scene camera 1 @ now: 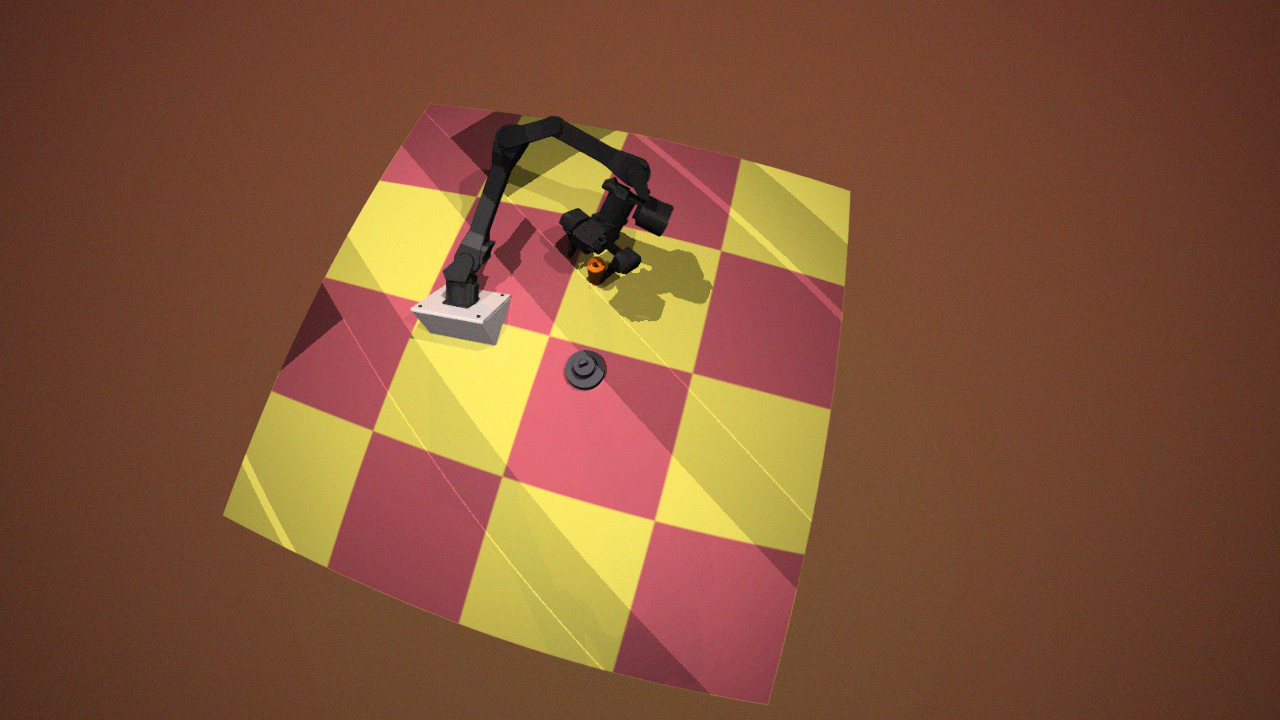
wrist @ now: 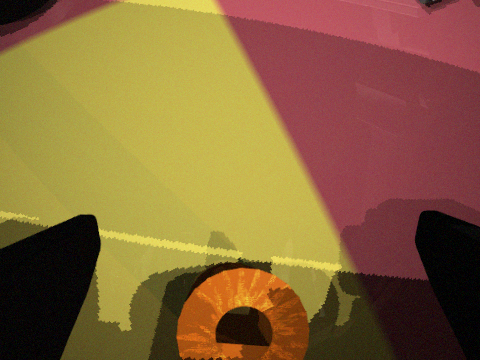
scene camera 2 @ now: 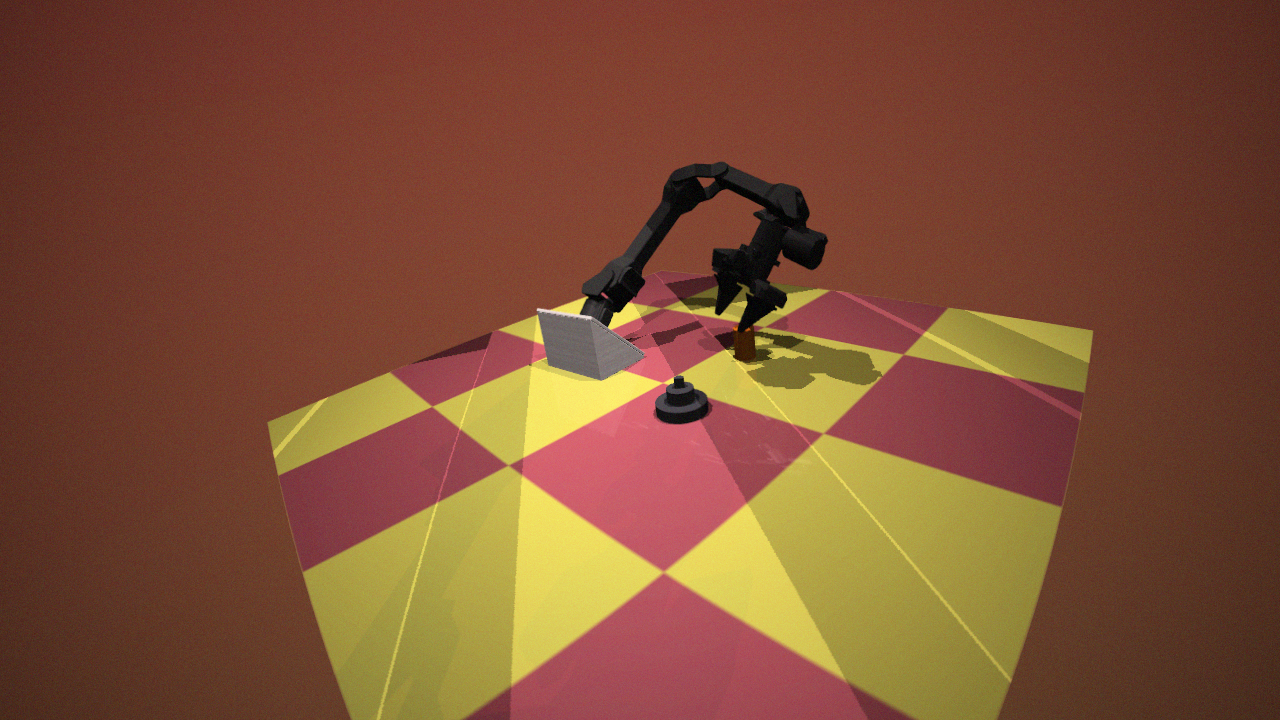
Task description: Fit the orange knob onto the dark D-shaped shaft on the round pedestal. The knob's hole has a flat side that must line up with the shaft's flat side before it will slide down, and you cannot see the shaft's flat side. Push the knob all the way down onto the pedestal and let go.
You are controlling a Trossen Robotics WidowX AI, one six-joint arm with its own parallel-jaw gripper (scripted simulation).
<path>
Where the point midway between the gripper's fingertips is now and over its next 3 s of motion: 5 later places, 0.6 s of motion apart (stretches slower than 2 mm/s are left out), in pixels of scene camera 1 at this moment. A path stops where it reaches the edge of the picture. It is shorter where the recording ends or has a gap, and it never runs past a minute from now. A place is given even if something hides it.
My gripper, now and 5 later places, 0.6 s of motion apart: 585,269; 594,249; 594,256; 596,264; 597,271; 596,275
</path>
